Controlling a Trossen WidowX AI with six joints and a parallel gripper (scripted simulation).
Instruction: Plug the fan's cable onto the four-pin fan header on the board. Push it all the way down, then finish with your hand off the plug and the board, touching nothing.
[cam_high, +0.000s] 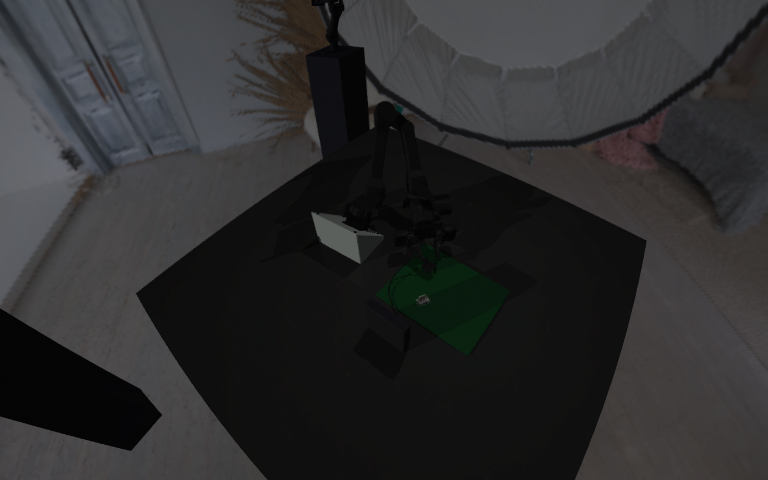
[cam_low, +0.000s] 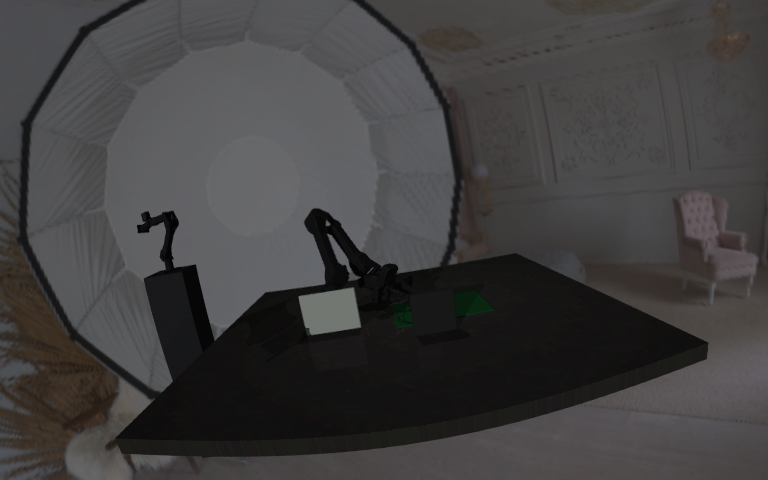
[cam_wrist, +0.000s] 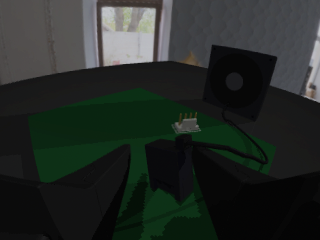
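Now: the black plug 20 mm below my gripper tip, 10 mm to the right of it and 10 mm behind it. Round my gripper tip: fan box: 240 mm to the right, 10 mm above; green board: 70 mm ahead, 60 mm below, 50 mm to the right.
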